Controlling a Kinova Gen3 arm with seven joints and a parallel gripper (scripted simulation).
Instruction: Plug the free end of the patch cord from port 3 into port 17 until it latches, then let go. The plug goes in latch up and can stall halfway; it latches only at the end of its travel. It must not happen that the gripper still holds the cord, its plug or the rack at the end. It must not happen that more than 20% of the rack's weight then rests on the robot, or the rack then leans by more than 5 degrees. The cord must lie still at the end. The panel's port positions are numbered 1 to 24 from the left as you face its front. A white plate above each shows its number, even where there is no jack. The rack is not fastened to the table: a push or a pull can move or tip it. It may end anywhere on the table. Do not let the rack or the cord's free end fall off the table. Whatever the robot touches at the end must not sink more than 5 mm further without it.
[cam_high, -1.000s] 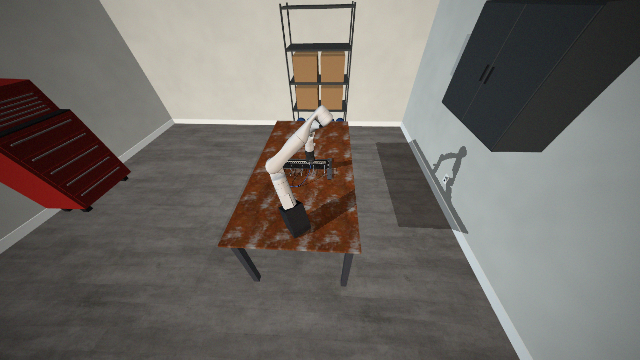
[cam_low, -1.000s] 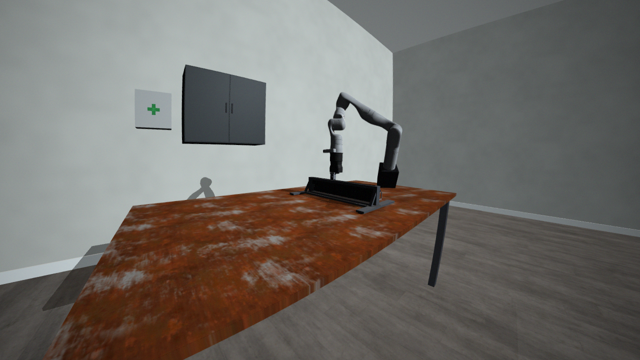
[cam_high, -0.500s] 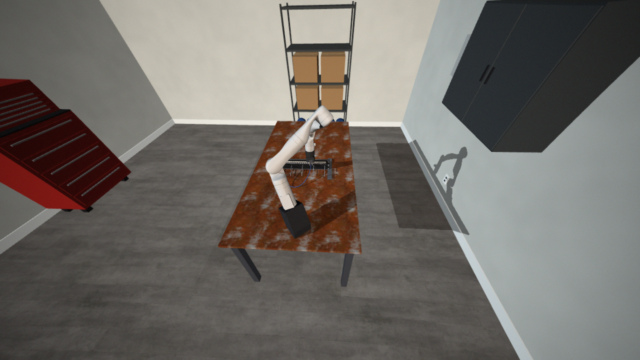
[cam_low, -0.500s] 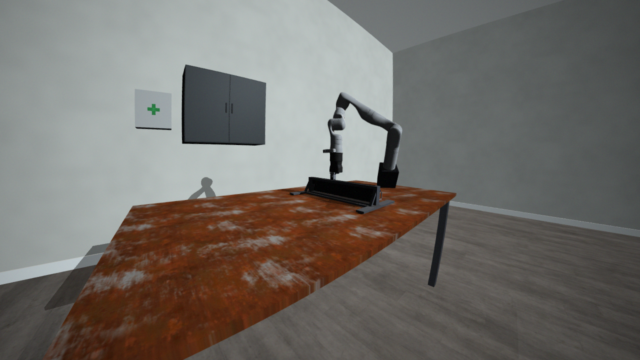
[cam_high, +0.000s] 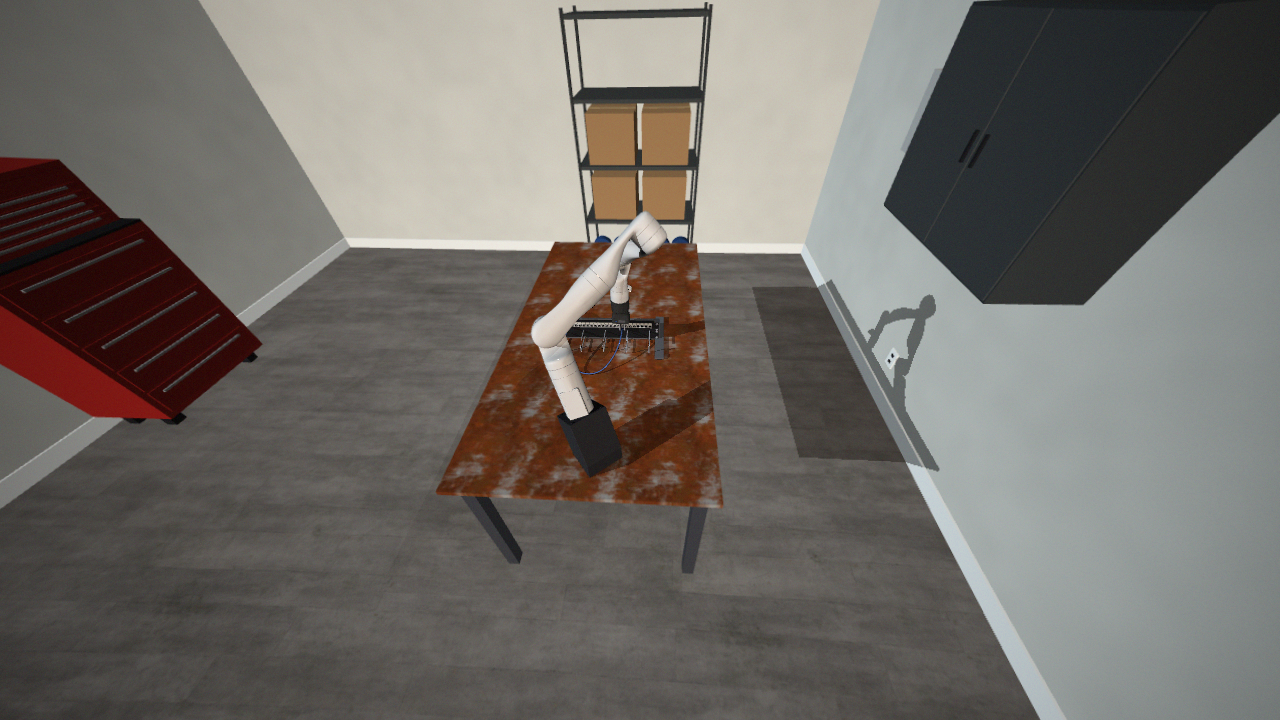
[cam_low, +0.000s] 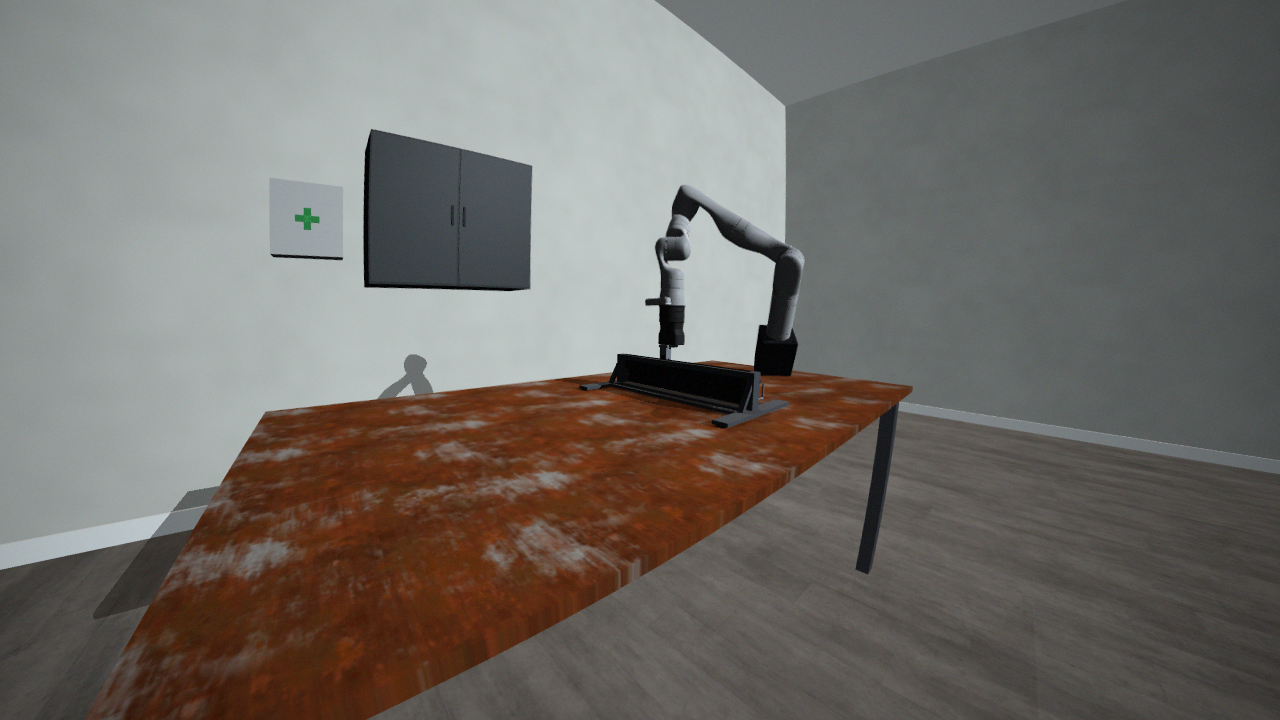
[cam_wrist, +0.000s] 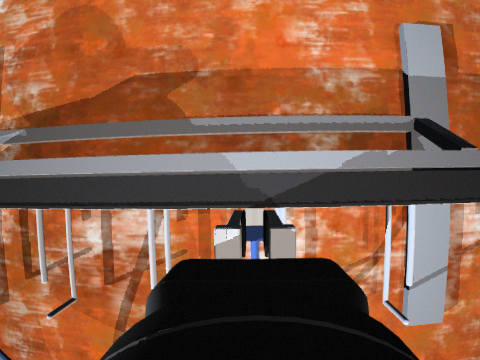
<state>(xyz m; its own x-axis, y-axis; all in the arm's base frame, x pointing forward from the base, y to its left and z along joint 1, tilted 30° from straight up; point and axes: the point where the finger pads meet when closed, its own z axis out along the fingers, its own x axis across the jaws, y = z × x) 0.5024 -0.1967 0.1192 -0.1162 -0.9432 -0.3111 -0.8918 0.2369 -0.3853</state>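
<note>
My gripper is now 10 mm short of the plug and 10 mm above it.
</note>
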